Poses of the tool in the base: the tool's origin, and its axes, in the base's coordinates. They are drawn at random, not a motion.
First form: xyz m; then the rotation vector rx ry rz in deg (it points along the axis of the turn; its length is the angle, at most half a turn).
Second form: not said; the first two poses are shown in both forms.
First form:
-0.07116 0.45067 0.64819 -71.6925 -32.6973 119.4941
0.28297 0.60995 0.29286 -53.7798 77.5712 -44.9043
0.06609 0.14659 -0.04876 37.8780 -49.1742 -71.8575
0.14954 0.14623 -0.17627 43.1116 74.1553 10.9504
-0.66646 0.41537 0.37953 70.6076 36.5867 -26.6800
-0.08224 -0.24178 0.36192 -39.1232 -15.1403 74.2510
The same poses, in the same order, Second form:
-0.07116 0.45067 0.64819 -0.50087 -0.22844 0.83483 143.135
0.28297 0.60995 0.29286 -0.51450 0.74211 -0.42959 104.527
0.06609 0.14659 -0.04876 0.39891 -0.51787 -0.75676 94.954
0.14954 0.14623 -0.17627 0.49856 0.85756 0.12663 86.473
-0.66646 0.41537 0.37953 0.84177 0.43618 -0.31807 83.880
-0.08224 -0.24178 0.36192 -0.45875 -0.17753 0.87065 85.282

